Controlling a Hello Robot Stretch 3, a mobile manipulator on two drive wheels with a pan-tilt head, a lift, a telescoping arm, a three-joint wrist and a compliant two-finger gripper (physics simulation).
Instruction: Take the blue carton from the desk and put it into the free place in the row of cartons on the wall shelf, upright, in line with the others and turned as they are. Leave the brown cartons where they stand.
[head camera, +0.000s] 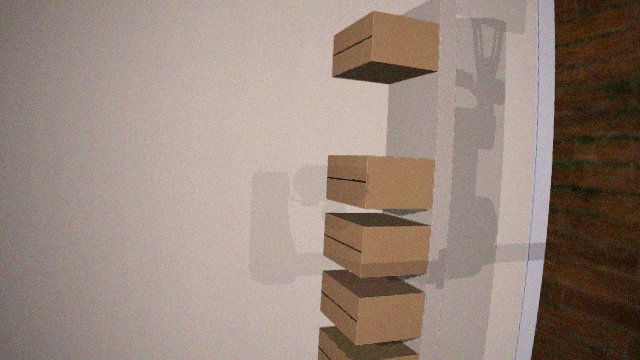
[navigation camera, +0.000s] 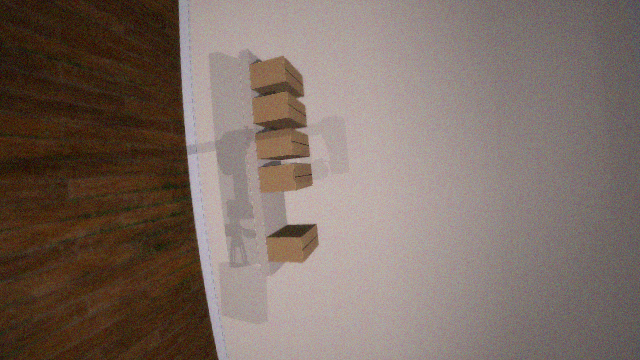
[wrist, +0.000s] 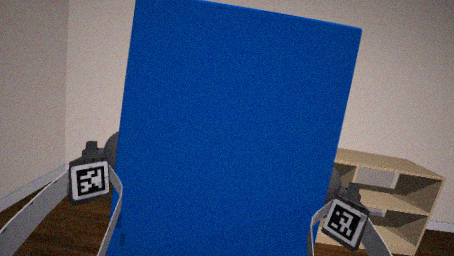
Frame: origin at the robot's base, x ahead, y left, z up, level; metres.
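Where they show: gripper, between the fingertips: (wrist: 223, 165).
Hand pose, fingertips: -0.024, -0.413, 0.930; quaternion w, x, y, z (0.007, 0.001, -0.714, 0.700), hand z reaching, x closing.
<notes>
After its pixels a point has its place, as x, y, z.
The blue carton (wrist: 230, 115) {-0.023, -0.369, 0.976} fills the middle of the wrist view, its broad face towards the camera, leaning a little in the picture. My gripper (wrist: 223, 165) {-0.024, -0.413, 0.930} is shut on it, one finger at each side edge; the carton's lower end is out of view. The wall shelf (head camera: 446, 125) {0.968, -0.088, 0.660} (navigation camera: 257, 210) {0.967, -0.085, 0.661} runs up and down in the sideways head and navigation views. Several brown cartons stand on it in a row. A wide gap lies between the end carton (head camera: 405, 42) {0.976, -0.274, 0.780} (navigation camera: 285, 249) {0.975, -0.275, 0.782} and its neighbour (head camera: 400, 182) {0.970, 0.053, 0.778} (navigation camera: 277, 178) {0.971, 0.057, 0.780}. Gripper and blue carton do not show in these two views.
Shadows of the robot and its gripper (head camera: 487, 45) (navigation camera: 237, 250) fall on the wall around and below the shelf. A light wooden shelf unit (wrist: 385, 161) {-1.194, -1.801, 0.611} stands at the right in the wrist view, beyond the blue carton. A room corner shows at the left there.
</notes>
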